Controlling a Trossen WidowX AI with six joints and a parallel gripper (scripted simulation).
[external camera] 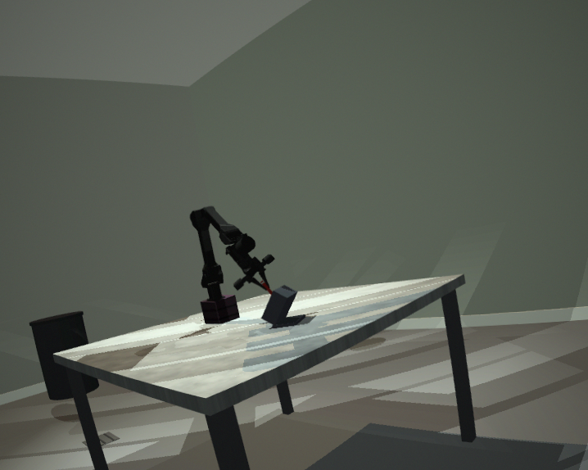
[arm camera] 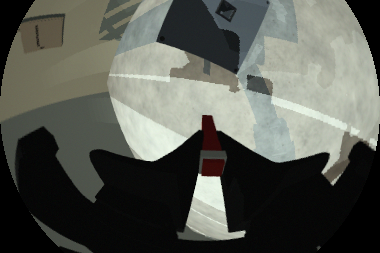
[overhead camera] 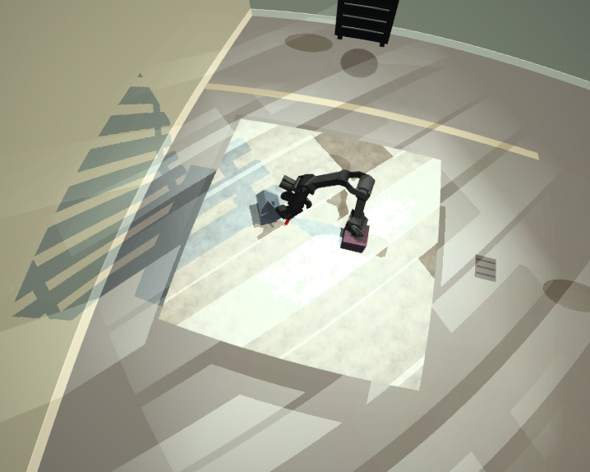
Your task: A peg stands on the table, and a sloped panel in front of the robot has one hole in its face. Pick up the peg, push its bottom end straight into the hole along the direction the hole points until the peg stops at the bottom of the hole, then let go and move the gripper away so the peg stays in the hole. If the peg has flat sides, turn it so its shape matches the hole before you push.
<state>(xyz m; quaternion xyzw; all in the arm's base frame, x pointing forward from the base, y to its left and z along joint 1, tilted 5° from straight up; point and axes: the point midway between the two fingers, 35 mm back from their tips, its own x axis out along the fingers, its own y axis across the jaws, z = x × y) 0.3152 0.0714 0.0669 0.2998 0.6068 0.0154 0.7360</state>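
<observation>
Right now the grey sloped panel is 13 cm ahead of my gripper tip, 4 cm to the right of it and 5 cm below it. From my gripper tip the other things lie so: red peg 1 cm to the right, 1 cm above.
</observation>
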